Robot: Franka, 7 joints.
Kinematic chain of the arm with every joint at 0, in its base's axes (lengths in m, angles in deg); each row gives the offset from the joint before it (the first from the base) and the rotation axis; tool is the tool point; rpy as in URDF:
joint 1: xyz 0 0 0.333 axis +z
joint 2: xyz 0 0 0 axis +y
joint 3: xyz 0 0 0.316 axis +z
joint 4: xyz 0.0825 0 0 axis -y
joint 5: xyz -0.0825 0 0.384 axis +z
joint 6: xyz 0 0 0 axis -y
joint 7: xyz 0.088 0 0 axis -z
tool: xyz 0 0 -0.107 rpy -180 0 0
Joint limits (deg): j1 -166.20..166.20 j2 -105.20..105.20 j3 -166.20..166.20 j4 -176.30..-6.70 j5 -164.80..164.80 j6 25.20..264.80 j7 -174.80..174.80
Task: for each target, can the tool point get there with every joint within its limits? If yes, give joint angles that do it. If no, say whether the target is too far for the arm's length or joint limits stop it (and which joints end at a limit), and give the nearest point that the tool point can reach.
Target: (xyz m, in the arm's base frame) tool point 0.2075 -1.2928 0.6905
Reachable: no: too far | nearest point 0.1312 -0.8171 0.5590 | short by 0.499 m
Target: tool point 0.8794 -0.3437 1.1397
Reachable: no: too far | nearest point 0.6075 -0.2374 0.8903 | short by 0.384 m
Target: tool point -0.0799 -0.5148 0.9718
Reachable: yes | joints -37.23 17.22 -79.51 -57.72 53.49 159.74 39.17
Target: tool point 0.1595 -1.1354 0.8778
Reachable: no: too far | nearest point 0.1078 -0.7673 0.7012 | short by 0.412 m
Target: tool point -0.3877 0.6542 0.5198
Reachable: yes | joints 107.12 79.85 64.03 -21.15 -77.65 209.31 114.02
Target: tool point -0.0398 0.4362 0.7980
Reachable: yes | joints -13.30 -31.30 62.28 -61.73 37.72 46.51 58.93
